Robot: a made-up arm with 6 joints.
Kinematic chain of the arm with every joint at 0, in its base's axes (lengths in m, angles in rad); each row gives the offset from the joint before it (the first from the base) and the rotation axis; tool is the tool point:
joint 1: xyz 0 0 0.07 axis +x
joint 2: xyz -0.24 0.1 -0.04 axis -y
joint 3: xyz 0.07 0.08 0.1 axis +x
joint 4: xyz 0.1 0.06 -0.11 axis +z
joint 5: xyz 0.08 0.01 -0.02 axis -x
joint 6: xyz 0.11 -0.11 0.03 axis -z
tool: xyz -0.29 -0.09 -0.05
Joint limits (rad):
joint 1: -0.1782..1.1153
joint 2: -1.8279..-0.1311
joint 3: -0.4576..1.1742
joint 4: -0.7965..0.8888
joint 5: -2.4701..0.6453
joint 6: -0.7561..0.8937
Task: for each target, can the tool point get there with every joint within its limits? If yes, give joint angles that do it. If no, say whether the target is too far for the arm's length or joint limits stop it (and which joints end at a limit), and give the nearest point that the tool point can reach.
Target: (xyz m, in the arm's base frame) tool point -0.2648 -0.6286 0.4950
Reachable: no: joint limits stop it (at a limit: joint 1, joint 2, joint 3, joint 5, joint 6) | nearest point -0.2103 -0.1715 0.2042 | short by 0.544 m
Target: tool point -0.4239 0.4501 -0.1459
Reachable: yes | joints 0.5053 -1.0140 0.2295 0.7500 -1.2738 -0.5693
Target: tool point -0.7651 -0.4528 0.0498
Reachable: no: joint limits stop it (at a limit: joint 1, joint 2, joint 3, joint 6) | nearest point -0.5430 -0.1463 -0.0528 | short by 0.392 m
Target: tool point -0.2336 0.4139 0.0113
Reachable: yes | joints 0.2867 -0.6945 0.9076 0.3887 -1.0353 0.1269
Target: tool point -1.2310 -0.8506 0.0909
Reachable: no: too far | nearest point -0.5775 -0.1270 -0.0828 | short by 0.990 m
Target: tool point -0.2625 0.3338 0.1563
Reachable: yes | joints 0.6306 -1.3894 0.1876 -0.3851 -1.0619 0.5843
